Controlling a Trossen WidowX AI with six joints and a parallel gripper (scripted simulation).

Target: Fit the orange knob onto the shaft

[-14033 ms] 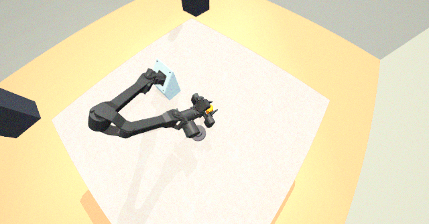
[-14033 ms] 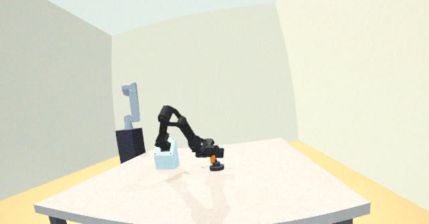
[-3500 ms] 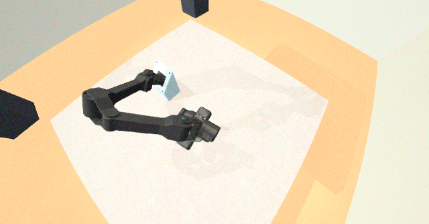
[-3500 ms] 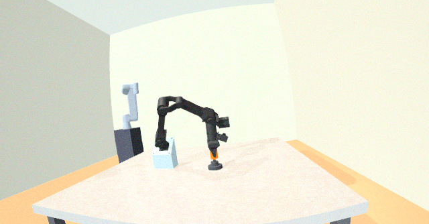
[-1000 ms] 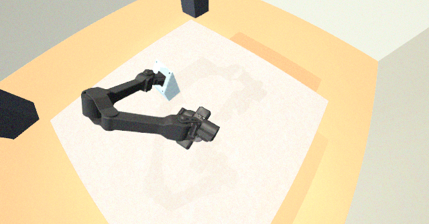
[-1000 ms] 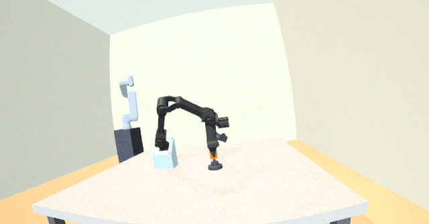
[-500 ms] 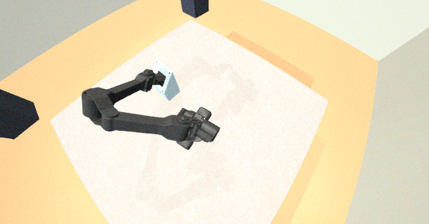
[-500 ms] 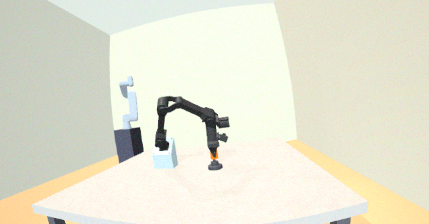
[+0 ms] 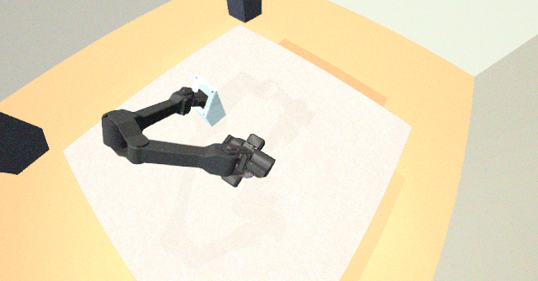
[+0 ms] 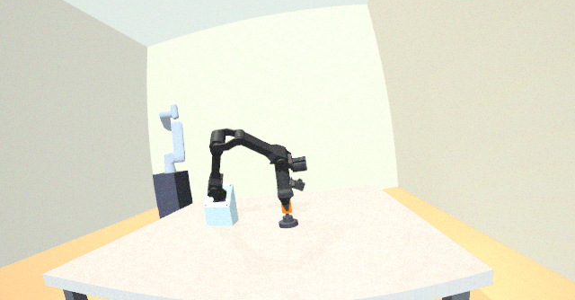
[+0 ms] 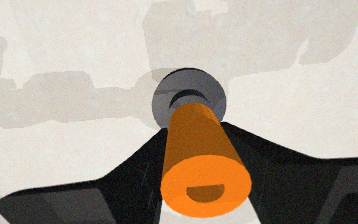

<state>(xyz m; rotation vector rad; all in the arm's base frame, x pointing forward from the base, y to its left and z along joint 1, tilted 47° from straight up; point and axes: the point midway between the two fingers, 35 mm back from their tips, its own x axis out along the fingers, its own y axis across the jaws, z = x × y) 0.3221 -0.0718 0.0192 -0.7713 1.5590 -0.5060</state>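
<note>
The pedestal with shaft lies 4 cm below my gripper tip. From my gripper tip the other things lie so: orange knob: 2 cm above.
</note>
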